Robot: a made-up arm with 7 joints.
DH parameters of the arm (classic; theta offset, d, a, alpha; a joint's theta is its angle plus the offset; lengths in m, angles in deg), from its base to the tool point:
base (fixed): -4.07 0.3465 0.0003 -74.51
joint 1: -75.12 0.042 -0.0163 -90
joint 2: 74 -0.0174 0.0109 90
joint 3: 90 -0.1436 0.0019 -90
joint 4: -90 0.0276 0.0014 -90
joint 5: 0 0.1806 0.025 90
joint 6: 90 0.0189 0.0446 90
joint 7: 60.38 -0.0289 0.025 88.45
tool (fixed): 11.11 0.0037 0 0
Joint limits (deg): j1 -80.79..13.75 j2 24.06..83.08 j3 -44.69..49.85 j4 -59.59..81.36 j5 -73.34..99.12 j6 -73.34..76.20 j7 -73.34..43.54
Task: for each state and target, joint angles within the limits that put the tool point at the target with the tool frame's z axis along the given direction. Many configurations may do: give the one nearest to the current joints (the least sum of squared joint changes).
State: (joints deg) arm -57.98 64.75 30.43 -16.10 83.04 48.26 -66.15
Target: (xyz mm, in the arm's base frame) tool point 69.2 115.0 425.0 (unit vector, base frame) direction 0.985 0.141 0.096
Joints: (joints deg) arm -58.90 29.33 14.13 -44.82 83.81 76.20 -59.93
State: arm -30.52 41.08 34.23 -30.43 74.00 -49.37 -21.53
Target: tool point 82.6 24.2 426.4 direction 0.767 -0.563 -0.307
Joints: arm -18.84 36.88 33.53 -45.97 57.20 -69.17 -15.38
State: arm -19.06 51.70 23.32 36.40 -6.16 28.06 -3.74
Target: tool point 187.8 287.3 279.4 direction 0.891 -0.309 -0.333
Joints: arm -21.86 45.13 27.17 15.50 -18.76 26.49 -20.31
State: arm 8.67 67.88 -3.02 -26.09 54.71 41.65 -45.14
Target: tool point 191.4 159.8 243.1 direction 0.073 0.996 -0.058
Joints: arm 5.61 83.08 -15.42 -2.58 97.27 28.31 -58.48
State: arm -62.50 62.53 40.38 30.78 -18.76 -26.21 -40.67
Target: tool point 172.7 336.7 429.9 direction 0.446 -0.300 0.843
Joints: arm -64.74 51.00 47.38 32.36 -22.40 -24.49 -25.09
